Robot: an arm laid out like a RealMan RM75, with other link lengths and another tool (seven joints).
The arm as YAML. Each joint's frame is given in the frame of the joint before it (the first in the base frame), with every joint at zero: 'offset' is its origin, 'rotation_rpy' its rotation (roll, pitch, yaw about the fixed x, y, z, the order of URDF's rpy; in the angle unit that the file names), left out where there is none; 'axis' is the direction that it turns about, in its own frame. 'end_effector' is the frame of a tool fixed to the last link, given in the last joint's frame.
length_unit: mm
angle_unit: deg
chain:
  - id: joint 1
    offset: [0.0, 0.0, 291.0]
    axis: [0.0, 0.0, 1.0]
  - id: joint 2
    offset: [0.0, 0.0, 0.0]
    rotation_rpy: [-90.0, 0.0, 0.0]
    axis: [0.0, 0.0, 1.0]
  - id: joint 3
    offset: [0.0, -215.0, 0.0]
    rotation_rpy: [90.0, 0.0, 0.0]
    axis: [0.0, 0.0, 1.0]
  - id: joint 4
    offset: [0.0, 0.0, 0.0]
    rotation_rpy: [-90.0, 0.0, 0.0]
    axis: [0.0, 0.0, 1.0]
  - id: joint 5
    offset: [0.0, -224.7, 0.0]
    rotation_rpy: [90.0, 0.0, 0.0]
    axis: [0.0, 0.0, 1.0]
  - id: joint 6
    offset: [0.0, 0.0, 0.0]
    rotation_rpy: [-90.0, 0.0, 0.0]
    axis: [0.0, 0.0, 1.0]
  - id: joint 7
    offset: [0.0, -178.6, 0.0]
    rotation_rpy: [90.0, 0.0, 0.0]
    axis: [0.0, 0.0, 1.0]
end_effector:
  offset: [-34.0, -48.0, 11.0]
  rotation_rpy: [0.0, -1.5, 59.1]
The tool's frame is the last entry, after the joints.
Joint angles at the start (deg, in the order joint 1, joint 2, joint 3, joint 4, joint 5, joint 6, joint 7):
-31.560, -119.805, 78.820, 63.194, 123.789, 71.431, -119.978
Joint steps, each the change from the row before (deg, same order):
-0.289, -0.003, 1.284, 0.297, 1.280, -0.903, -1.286
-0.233, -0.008, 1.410, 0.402, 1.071, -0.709, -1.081
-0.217, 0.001, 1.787, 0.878, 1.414, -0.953, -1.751
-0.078, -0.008, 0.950, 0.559, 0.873, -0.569, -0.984
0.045, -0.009, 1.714, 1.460, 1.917, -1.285, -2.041
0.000, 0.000, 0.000, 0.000, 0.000, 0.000, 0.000
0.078, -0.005, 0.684, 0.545, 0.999, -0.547, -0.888
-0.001, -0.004, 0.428, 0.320, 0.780, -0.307, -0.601
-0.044, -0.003, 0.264, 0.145, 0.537, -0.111, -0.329
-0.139, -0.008, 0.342, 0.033, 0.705, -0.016, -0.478
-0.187, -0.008, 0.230, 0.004, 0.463, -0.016, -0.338
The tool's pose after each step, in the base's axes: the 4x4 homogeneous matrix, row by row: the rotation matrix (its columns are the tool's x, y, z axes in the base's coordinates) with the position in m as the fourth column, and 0 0 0 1 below. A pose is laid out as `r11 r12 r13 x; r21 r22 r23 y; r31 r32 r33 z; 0 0 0 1`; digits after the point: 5 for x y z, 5 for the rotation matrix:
0.83399 -0.54699 -0.07257 -0.20355; -0.51224 -0.81639 0.26667 0.39644; -0.20511 -0.18523 -0.96105 -0.00920; 0 0 0 1
0.82548 -0.55677 -0.09275 -0.20183; -0.51796 -0.81250 0.26752 0.39683; -0.22430 -0.17279 -0.95908 -0.01123; 0 0 0 1
0.81513 -0.56752 -0.11613 -0.19851; -0.52286 -0.80710 0.27424 0.39783; -0.24936 -0.16282 -0.95462 -0.01270; 0 0 0 1
0.80875 -0.57384 -0.12895 -0.19668; -0.52531 -0.80337 0.28043 0.39862; -0.26451 -0.15906 -0.95117 -0.01309; 0 0 0 1
0.79542 -0.58667 -0.15206 -0.19283; -0.52785 -0.79390 0.30184 0.40117; -0.29780 -0.15983 -0.94115 -0.01197; 0 0 0 1
0.79542 -0.58667 -0.15206 -0.19283; -0.52785 -0.79390 0.30184 0.40117; -0.29780 -0.15983 -0.94115 -0.01197; 0 0 0 1
0.78981 -0.59093 -0.16433 -0.19233; -0.52684 -0.79080 0.31157 0.40211; -0.31406 -0.15951 -0.93591 -0.01123; 0 0 0 1
0.78529 -0.59416 -0.17407 -0.19216; -0.52632 -0.78870 0.31771 0.40280; -0.32606 -0.15788 -0.93207 -0.01061; 0 0 0 1
0.78161 -0.59682 -0.18136 -0.19219; -0.52690 -0.78733 0.32015 0.40311; -0.33386 -0.15468 -0.92985 -0.01032; 0 0 0 1
0.77760 -0.59862 -0.19231 -0.19263; -0.52694 -0.78732 0.32010 0.40307; -0.34303 -0.14758 -0.92766 -0.01043; 0 0 0 1
0.77435 -0.60064 -0.19905 -0.19232; -0.52783 -0.78663 0.32031 0.40331; -0.34898 -0.14297 -0.92616 -0.01056; 0 0 0 1

